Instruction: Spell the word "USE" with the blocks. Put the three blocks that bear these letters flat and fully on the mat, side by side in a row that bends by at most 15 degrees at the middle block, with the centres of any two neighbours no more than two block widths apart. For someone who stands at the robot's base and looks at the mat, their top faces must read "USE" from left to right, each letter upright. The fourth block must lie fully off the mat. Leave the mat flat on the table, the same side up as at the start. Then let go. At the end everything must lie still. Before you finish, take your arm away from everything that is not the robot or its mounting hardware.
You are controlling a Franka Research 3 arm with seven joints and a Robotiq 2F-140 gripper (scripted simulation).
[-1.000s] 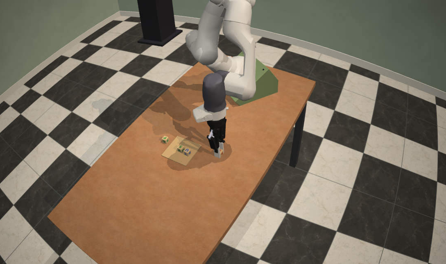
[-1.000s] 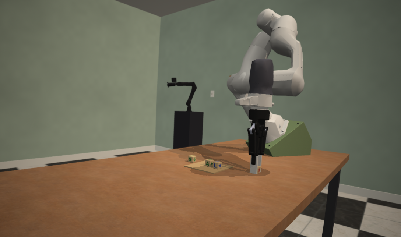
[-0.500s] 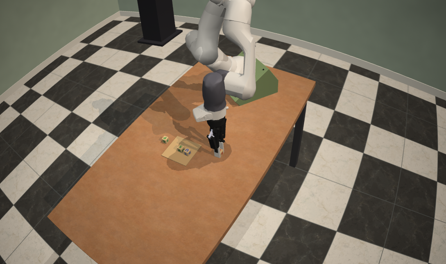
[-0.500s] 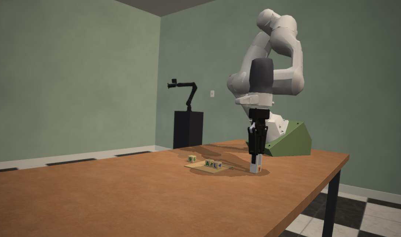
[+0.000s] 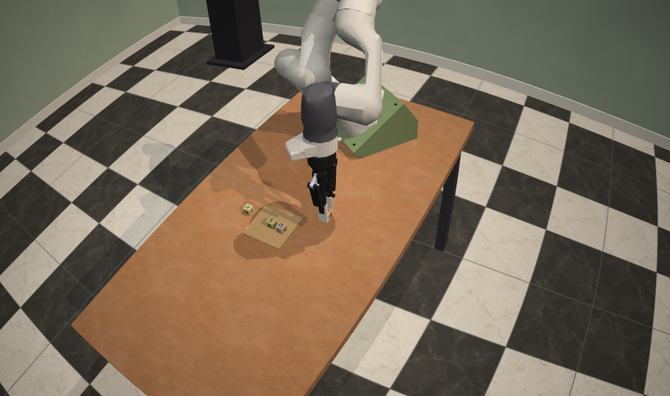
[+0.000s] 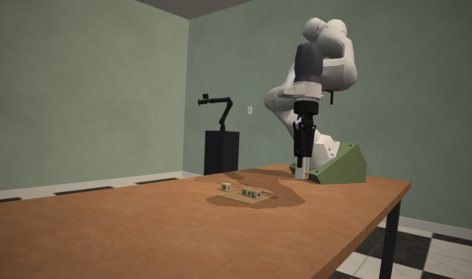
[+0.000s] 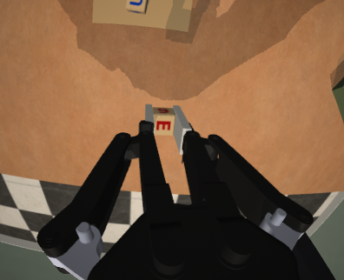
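Right now my hand is 170 mm to the left of the S block, 100 mm above it and 40 mm short of it. Round my hand: U block (130 mm to the right, 100 mm below, 50 mm ahead); then E block (20 mm below); then mat (170 mm to the right, 110 mm below, 40 mm ahead).
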